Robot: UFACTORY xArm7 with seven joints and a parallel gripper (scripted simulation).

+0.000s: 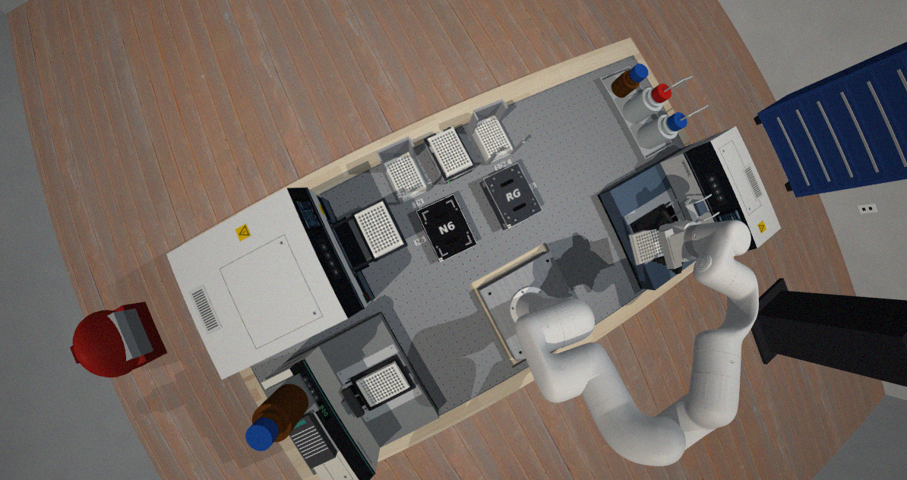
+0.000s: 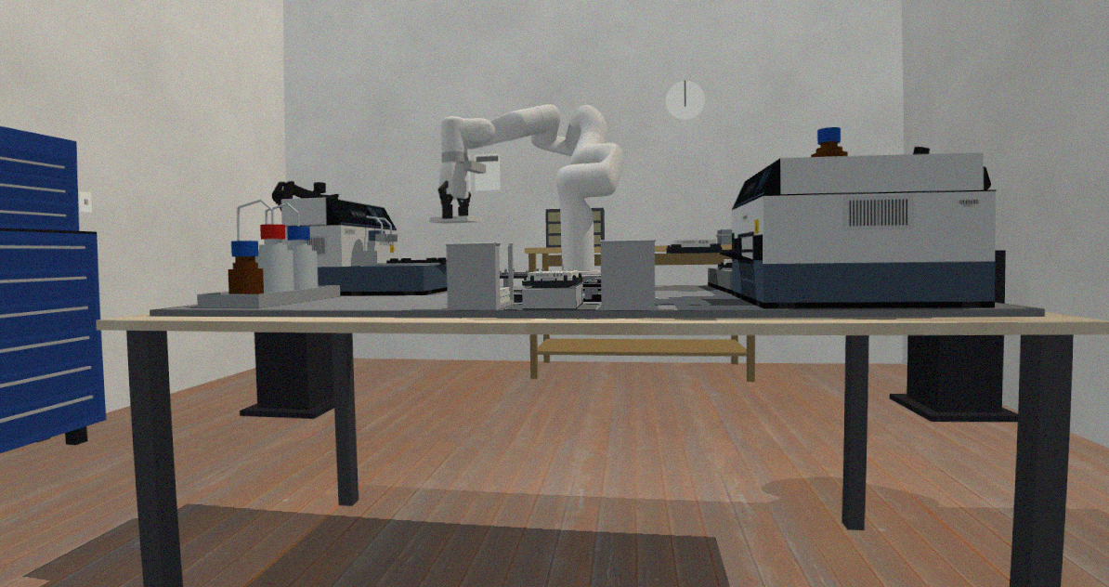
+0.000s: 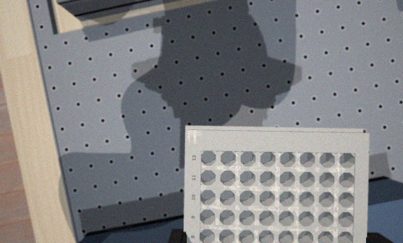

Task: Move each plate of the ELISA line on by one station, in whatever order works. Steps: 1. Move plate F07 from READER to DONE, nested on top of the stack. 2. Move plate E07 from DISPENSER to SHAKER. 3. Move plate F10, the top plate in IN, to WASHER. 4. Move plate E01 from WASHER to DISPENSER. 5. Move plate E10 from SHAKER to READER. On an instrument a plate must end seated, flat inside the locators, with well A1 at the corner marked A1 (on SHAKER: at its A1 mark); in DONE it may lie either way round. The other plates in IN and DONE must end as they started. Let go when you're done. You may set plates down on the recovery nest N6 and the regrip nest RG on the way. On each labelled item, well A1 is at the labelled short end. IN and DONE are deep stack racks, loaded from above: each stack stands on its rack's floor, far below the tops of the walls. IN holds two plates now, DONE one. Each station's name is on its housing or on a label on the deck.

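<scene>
Right now the washer nest is 130 mm below my hand, 120 mm to the right of it and 10 mm behind it. Also, from my hand: washer housing (370 mm to the right, 120 mm below, 10 mm behind); then blue washer base (180 mm below, 150 mm to the right, 10 mm behind); then A1 mark (300 mm to the left, 230 mm ahead, 160 mm below).
</scene>
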